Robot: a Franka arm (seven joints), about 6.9 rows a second.
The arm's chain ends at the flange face. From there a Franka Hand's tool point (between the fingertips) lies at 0.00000 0.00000 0.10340 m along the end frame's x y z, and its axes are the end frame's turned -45 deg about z.
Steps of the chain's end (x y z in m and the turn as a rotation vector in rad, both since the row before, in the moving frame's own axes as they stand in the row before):
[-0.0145, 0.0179, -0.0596, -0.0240, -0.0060, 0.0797]
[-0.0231, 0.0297, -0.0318, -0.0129, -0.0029, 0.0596]
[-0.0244, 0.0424, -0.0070, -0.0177, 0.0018, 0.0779]
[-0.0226, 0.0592, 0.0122, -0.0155, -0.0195, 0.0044]
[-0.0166, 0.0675, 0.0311, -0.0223, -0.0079, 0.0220]
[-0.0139, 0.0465, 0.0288, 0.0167, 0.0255, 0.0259]
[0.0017, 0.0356, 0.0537, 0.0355, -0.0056, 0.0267]
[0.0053, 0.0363, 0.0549, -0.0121, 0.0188, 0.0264]
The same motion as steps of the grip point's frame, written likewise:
[-0.0252, 0.0036, -0.0596, -0.0127, -0.0212, 0.0797]
[-0.0385, 0.0054, -0.0318, -0.0071, -0.0112, 0.0596]
[-0.0485, 0.0141, -0.0070, -0.0138, -0.0112, 0.0779]
[-0.0604, 0.0256, 0.0122, 0.0028, -0.0247, 0.0044]
[-0.0617, 0.0370, 0.0311, -0.0102, -0.0214, 0.0220]
[-0.0396, 0.0237, 0.0288, -0.0062, 0.0298, 0.0259]
[-0.0217, 0.0234, 0.0536, 0.0291, 0.0211, 0.0267]
[-0.0215, 0.0317, 0.0549, -0.0218, 0.0047, 0.0264]

